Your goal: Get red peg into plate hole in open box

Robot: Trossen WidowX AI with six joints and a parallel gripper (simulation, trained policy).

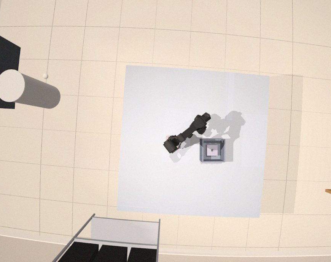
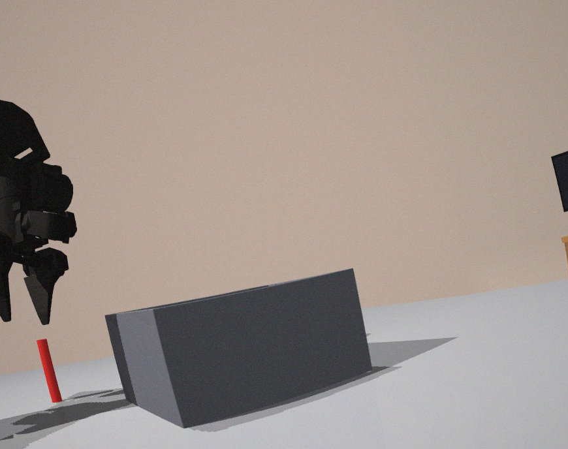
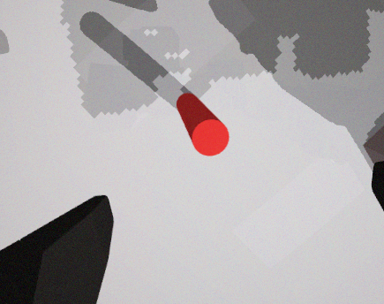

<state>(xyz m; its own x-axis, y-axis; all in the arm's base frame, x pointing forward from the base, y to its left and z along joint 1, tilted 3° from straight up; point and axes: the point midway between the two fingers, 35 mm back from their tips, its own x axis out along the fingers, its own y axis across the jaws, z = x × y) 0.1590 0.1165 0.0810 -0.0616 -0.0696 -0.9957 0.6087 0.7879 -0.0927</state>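
Now: the red peg 6 cm below my gripper tip and 1 cm ahead of it. Round my gripper tip: grey box 19 cm to the right, 18 cm ahead, 8 cm below.
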